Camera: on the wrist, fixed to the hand. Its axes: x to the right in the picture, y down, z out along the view.
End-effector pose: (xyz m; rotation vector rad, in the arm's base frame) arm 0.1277 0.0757 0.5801 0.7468 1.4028 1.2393
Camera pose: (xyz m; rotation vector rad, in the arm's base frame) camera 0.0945 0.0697 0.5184 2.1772 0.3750 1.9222
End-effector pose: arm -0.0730 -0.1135 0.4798 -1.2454 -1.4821 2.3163
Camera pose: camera -0.0755 -0.0474 0.5037 1.1598 0.0910 -1.5933
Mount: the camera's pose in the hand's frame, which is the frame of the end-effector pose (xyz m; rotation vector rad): 0.0209 -0.0538 -0.0402 0.0965 -0.3884 1.5316
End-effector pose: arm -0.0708 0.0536 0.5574 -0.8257 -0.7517 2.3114
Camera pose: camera -0.0395 0.1166 0.5589 0.6162 -0.0074 -2.1647
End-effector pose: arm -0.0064 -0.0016 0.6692 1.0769 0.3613 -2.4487
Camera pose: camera -0.0199 0.0554 0.6302 0.4740 -0.5485 -1.1816
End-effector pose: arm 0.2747 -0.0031 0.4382 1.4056 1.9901 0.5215
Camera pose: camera 0.2053 -0.0007 0.4268 2.6466 0.3271 0.6525
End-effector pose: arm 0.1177 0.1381 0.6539 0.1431 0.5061 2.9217
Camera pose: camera 0.1005 0.1788 0.5992 -0.7589 -0.2652 -1.7081
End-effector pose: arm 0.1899 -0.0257 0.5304 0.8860 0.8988 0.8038
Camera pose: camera 0.1734 -0.0179 0.4625 1.7367 -0.2689 1.7719
